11 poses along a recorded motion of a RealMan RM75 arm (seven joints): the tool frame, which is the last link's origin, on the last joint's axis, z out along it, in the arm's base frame.
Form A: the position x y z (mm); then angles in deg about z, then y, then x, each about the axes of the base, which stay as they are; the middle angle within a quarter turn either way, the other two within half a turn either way.
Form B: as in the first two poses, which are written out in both.
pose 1, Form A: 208.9, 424.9, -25.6, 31.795, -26.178, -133.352
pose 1, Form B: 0.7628, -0.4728, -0.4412, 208.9; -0.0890, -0.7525, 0.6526, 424.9; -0.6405, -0.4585, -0.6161, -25.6; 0, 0, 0, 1
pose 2, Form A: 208.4, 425.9, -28.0, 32.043, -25.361, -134.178
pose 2, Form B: 0.7660, -0.4794, -0.4283, 208.4; -0.1094, -0.7537, 0.6481, 425.9; -0.6335, -0.4495, -0.6297, -28.0; 0, 0, 0, 1
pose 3, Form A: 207.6, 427.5, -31.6, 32.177, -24.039, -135.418
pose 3, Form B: 0.7730, -0.4863, -0.4074, 207.6; -0.1373, -0.7551, 0.6410, 427.5; -0.6194, -0.4396, -0.6505, -31.6; 0, 0, 0, 1
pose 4, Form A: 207.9, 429.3, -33.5, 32.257, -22.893, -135.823
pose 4, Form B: 0.7791, -0.4917, -0.3890, 207.9; -0.1535, -0.7512, 0.6420, 429.3; -0.6079, -0.4404, -0.6607, -33.5; 0, 0, 0, 1
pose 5, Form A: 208.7, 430.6, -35.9, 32.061, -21.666, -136.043
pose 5, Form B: 0.7876, -0.4933, -0.3692, 208.7; -0.1649, -0.7461, 0.6451, 430.6; -0.5937, -0.4472, -0.6690, -35.9; 0, 0, 0, 1
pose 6, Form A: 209.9, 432.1, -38.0, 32.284, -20.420, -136.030
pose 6, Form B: 0.7923, -0.5006, -0.3489, 209.9; -0.1796, -0.7378, 0.6507, 432.1; -0.5831, -0.4528, -0.6745, -38.0; 0, 0, 0, 1
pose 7, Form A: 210.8, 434.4, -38.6, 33.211, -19.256, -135.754
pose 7, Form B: 0.7899, -0.5171, -0.3298, 210.8; -0.1998, -0.7254, 0.6587, 434.4; -0.5798, -0.4544, -0.6763, -38.6; 0, 0, 0, 1
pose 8, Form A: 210.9, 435.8, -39.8, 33.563, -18.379, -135.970
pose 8, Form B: 0.7908, -0.5247, -0.3153, 210.9; -0.2149, -0.7203, 0.6596, 435.8; -0.5732, -0.4538, -0.6823, -39.8; 0, 0, 0, 1
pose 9, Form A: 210.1, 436.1, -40.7, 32.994, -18.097, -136.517
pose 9, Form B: 0.7972, -0.5176, -0.3106, 210.1; -0.2158, -0.7250, 0.6541, 436.1; -0.5638, -0.4544, -0.6897, -40.7; 0, 0, 0, 1
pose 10, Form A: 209.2, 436.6, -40.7, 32.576, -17.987, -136.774
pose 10, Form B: 0.8015, -0.5121, -0.3088, 209.2; -0.2141, -0.7279, 0.6514, 436.6; -0.5584, -0.4560, -0.6930, -40.7; 0, 0, 0, 1
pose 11, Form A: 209.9, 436.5, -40.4, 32.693, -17.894, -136.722
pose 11, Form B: 0.8009, -0.5140, -0.3073, 209.9; -0.2160, -0.7265, 0.6524, 436.5; -0.5585, -0.4561, -0.6928, -40.4; 0, 0, 0, 1
